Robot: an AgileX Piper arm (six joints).
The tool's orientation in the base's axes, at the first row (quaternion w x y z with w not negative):
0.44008, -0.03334, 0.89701, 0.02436
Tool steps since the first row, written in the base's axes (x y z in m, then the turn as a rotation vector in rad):
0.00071, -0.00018, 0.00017, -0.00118, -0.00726, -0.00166
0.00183, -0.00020, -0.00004, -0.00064, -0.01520, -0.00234
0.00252, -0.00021, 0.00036, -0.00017, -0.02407, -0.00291
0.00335, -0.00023, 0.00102, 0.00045, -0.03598, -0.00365
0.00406, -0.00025, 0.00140, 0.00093, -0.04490, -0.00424
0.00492, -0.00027, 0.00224, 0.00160, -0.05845, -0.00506
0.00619, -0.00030, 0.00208, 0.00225, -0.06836, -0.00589
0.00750, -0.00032, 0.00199, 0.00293, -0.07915, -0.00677
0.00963, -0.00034, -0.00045, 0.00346, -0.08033, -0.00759
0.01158, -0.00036, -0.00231, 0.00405, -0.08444, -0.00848
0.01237, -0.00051, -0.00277, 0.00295, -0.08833, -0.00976
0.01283, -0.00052, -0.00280, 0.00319, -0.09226, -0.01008
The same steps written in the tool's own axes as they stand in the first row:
-0.00056, -0.00023, 0.00044, 0.00231, -0.00716, -0.00044
-0.00108, -0.00035, 0.00145, 0.00283, -0.01513, -0.00018
-0.00182, -0.00041, 0.00175, 0.00333, -0.02402, -0.00011
-0.00284, -0.00049, 0.00200, 0.00399, -0.03595, -0.00004
-0.00358, -0.00056, 0.00232, 0.00451, -0.04488, 0.00005
-0.00477, -0.00064, 0.00249, 0.00527, -0.05845, 0.00009
-0.00541, -0.00077, 0.00358, 0.00591, -0.06839, 0.00038
-0.00614, -0.00090, 0.00467, 0.00660, -0.07922, 0.00067
-0.00551, -0.00113, 0.00784, 0.00698, -0.08045, 0.00150
-0.00523, -0.00133, 0.01051, 0.00748, -0.08460, 0.00221
-0.00534, -0.00155, 0.01140, 0.00931, -0.08841, 0.00184
-0.00560, -0.00160, 0.01178, 0.00957, -0.09235, 0.00194

